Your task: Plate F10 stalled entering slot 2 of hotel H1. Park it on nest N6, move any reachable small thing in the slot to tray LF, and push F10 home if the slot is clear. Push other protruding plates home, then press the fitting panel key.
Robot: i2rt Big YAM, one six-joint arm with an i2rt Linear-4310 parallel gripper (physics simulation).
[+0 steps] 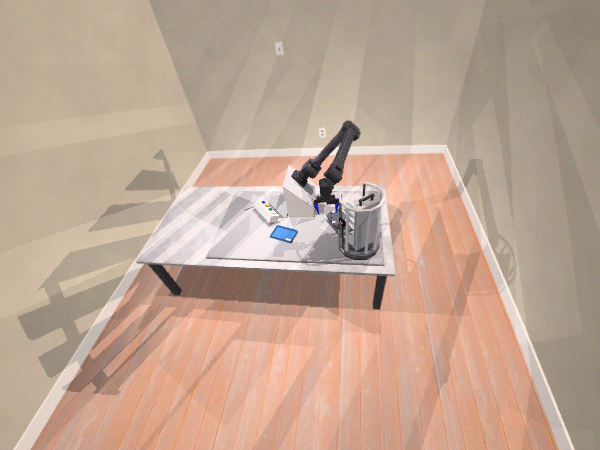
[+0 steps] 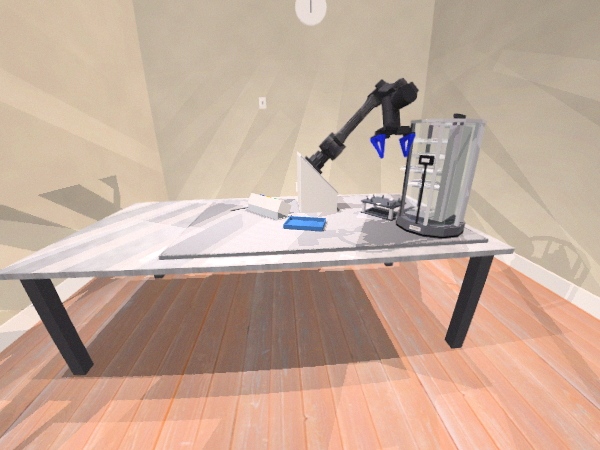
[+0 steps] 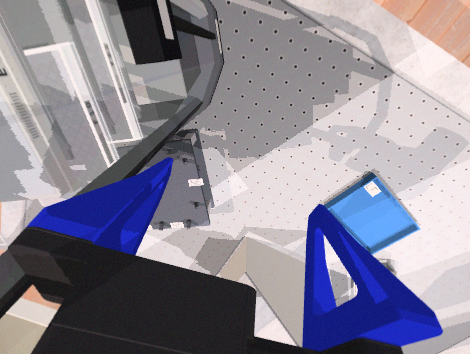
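Seen in the pictures: gripper, fingertip midpoint: (image 1: pixel 327 213) (image 2: pixel 394 157) (image 3: pixel 245 188); arm's base at its link origin: (image 1: pixel 298 179) (image 2: pixel 312 166).
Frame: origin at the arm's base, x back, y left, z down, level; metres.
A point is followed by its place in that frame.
Note:
Hotel H1 (image 1: pixel 367 232) @[x -0.466, y 0.524, z -0.040 m] (image 2: pixel 431 229) @[x -0.476, y 0.429, z 0.161 m] is a clear-walled cylinder on a dark base at the right of the table. White plates (image 2: pixel 422 170) show at several levels inside it; I cannot tell which is F10 or whether a small thing lies in slot 2. The dark nest (image 1: pixel 334 220) @[x -0.236, y 0.296, z 0.133 m] (image 2: pixel 382 201) @[x -0.213, y 0.323, z 0.131 m] (image 3: pixel 175 202) @[x -0.196, y 0.303, z 0.131 m] stands beside the hotel, with pins and no plate on its visible top. The blue tray (image 1: pixel 283 233) @[x -0.359, y -0.030, z 0.189 m] (image 2: pixel 304 227) @[x -0.419, y -0.025, z 0.180 m] (image 3: pixel 362 215) @[x -0.356, y -0.014, z 0.189 m] is empty. The white key panel (image 1: pixel 265 212) @[x -0.250, y -0.188, z 0.119 m] (image 2: pixel 267 206) @[x -0.261, y -0.198, z 0.143 m] has coloured keys. My gripper (image 1: pixel 327 209) @[x -0.395, y 0.292, z -0.078 m] (image 2: pixel 395 156) @[x -0.395, y 0.292, z -0.078 m] (image 3: pixel 245 188) @[x -0.395, y 0.292, z -0.078 m] is open and empty, above the nest's side of the hotel.
The arm's white wedge-shaped base (image 1: pixel 300 202) @[x -0.170, y 0.051, z 0.065 m] (image 2: pixel 317 195) @[x -0.173, y 0.027, z 0.114 m] stands between the panel and the nest. A dark post with a small framed head (image 2: pixel 426 160) @[x -0.451, y 0.382, z -0.075 m] stands at the hotel's front. The perforated mat (image 2: pixel 250 245) @[x -0.560, y -0.200, z 0.191 m] (image 3: pixel 280 175) @[x -0.326, y 0.169, z 0.191 m] lies under the hotel, nest and tray.

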